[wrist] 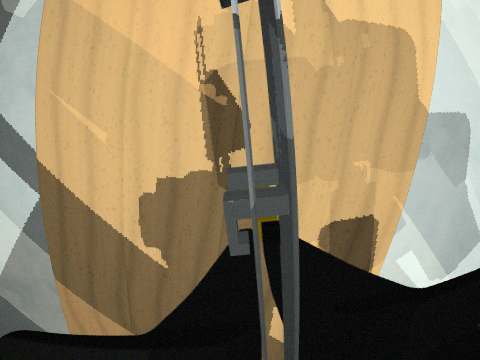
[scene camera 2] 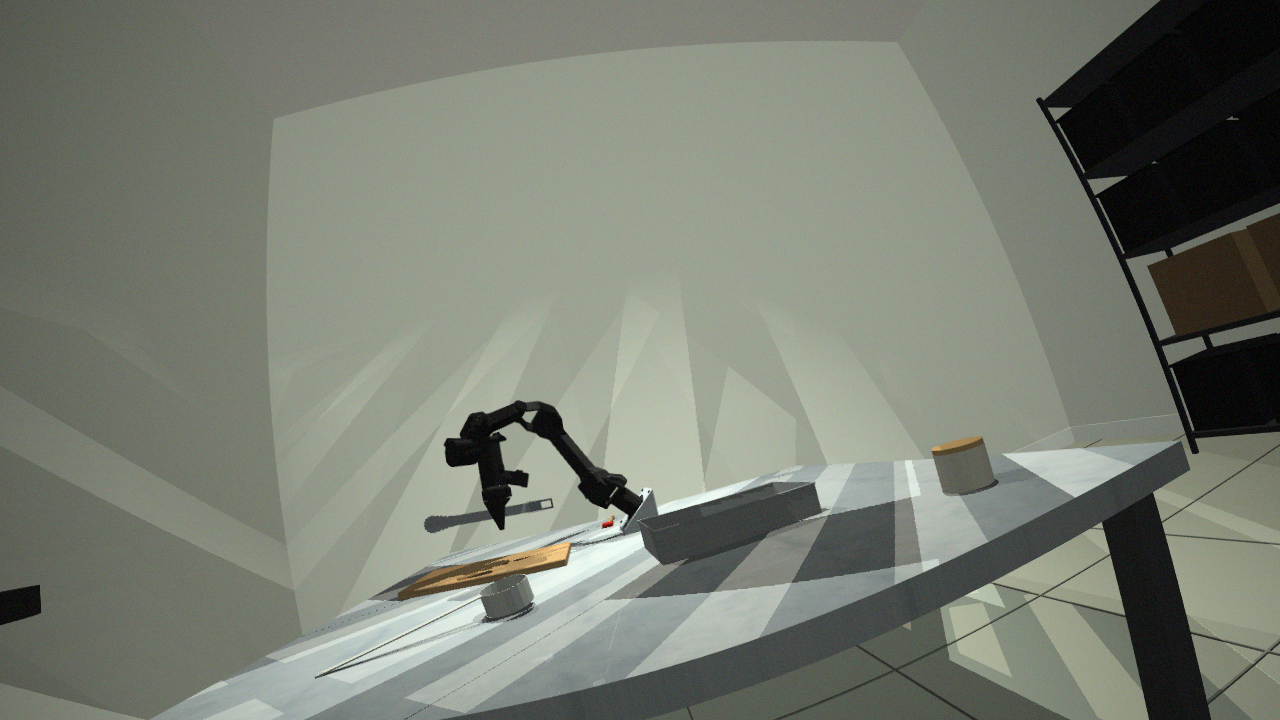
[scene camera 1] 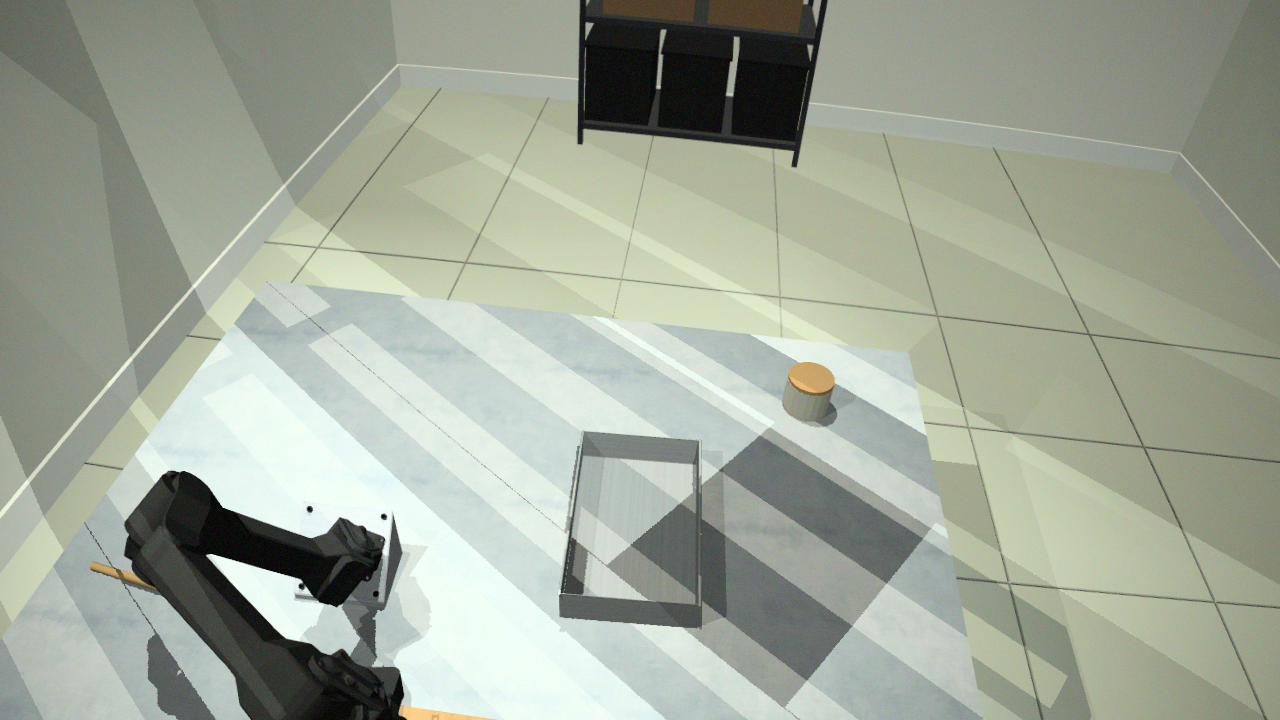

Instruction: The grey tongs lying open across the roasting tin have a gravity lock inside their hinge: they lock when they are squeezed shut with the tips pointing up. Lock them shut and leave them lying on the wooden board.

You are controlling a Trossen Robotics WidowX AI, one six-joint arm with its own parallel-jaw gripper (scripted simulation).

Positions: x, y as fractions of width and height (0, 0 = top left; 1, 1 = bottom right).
Labels:
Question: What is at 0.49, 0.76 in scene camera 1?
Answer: A roasting tin.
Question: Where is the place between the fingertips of my gripper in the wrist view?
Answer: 0.54, 0.67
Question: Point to a wooden board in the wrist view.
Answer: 0.29, 0.33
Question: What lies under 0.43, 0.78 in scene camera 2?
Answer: A wooden board.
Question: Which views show the grey dish with long handle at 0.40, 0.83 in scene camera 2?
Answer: Scene camera 2 only.

